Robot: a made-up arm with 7 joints.
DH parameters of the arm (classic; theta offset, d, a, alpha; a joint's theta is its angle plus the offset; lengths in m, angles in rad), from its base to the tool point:
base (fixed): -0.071 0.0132 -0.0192 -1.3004
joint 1: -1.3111 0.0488 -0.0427 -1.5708
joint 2: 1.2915 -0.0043 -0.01 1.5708
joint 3: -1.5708 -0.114 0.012 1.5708
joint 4: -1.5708 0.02 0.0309 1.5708
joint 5: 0 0.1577 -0.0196 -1.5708
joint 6: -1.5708 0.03 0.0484 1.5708
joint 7: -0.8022 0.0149 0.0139 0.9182
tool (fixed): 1.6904 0 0 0
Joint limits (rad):
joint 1: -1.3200..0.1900
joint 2: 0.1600..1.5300
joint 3: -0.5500..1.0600
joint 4: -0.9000..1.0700
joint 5: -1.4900..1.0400
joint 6: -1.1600..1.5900
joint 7: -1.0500..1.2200
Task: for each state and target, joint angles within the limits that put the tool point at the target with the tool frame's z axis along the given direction. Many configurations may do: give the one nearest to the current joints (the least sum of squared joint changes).
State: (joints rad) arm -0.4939 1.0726 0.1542 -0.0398 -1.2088 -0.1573 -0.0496
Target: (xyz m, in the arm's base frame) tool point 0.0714 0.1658 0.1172 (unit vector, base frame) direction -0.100 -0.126 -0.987
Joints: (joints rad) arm -0.8693 0.8343 0.3823 -0.4370 -0.8862 -1.0354 -0.4273
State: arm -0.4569 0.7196 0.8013 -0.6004 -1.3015 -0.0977 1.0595
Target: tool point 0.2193 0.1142 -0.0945 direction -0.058 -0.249 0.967
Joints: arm -0.3482 0.4402 -0.1705 -0.1847 -1.1199 0.1680 0.9260
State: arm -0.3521 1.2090 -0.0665 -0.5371 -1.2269 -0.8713 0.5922
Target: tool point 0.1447 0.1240 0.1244 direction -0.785 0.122 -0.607
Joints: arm -0.8567 1.0046 -0.0866 -0.5050 -1.4326 -0.9359 -0.0571
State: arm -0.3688 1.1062 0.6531 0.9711 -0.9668 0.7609 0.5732
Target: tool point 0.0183 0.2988 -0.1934 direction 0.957 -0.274 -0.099
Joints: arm 0.0039 0.8166 0.2502 0.6178 -0.8772 1.2885 0.7006
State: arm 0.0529 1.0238 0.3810 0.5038 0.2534 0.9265 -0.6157
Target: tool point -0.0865 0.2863 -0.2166 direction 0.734 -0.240 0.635
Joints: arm 0.1900 0.4710 0.7380 0.8962 0.1089 0.4387 -0.7154
